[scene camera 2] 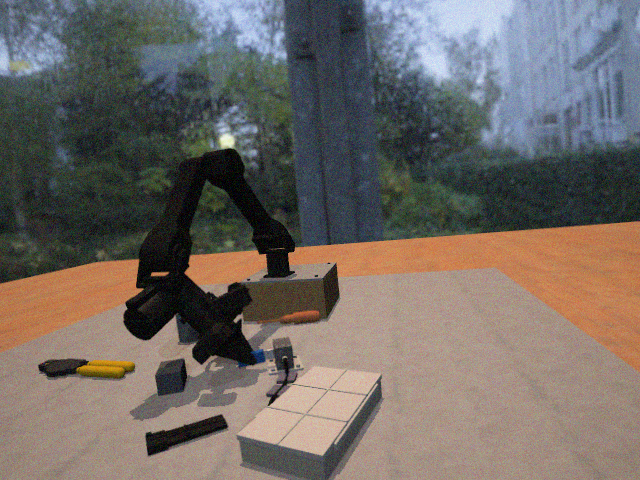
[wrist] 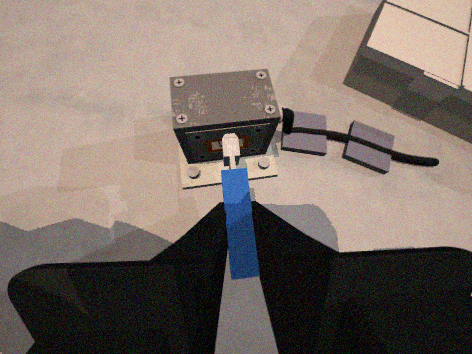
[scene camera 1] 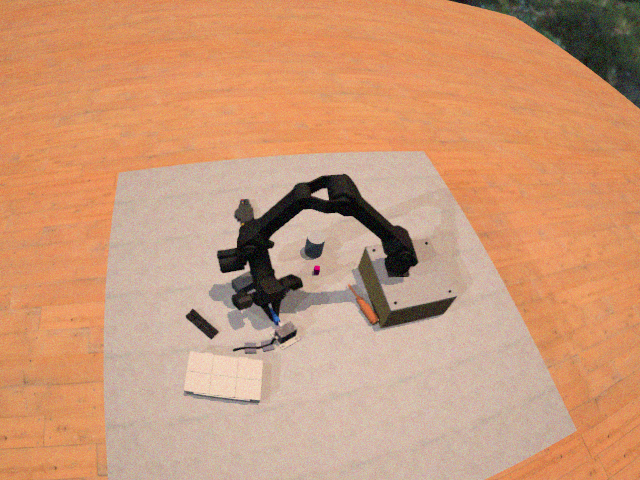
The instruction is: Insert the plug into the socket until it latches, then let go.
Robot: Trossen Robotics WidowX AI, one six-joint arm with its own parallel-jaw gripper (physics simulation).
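The blue plug has a clear-white tip that points at the socket's front face. The socket is a grey box on a pale base plate, with an orange-rimmed opening. In the wrist view the tip overlaps the right part of the opening; whether it has entered cannot be told. The blue body stands outside the box, slightly skewed. My gripper is shut on the plug's blue body, in front of the socket.
A black cable runs from the socket's side through grey clips. A white tiled block stands near. A black bar, grey cube, yellow-handled pliers, cylinder and orange screwdriver lie around.
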